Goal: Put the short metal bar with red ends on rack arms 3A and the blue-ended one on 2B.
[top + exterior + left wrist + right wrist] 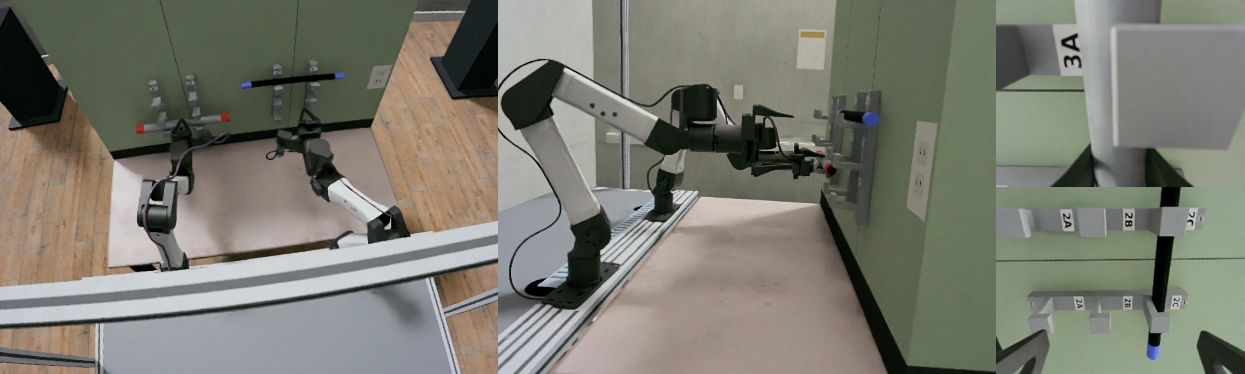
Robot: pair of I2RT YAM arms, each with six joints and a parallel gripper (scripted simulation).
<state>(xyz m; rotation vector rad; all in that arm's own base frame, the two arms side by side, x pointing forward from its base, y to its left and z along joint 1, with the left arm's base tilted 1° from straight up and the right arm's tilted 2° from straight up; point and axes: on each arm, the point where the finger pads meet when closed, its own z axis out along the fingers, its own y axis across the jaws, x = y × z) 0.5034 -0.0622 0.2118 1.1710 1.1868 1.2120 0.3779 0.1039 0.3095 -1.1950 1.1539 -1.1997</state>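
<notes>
Now: left hand right at the red-ended grey bar. From my left hand the other things lie so: green wall 150 mm ahead, 210 mm to the right, 240 mm above; outlet plate 40 mm ahead, 720 mm to the right, 90 mm above; blue-ended black bar 10 mm ahead, 390 mm to the right, 140 mm above.
</notes>
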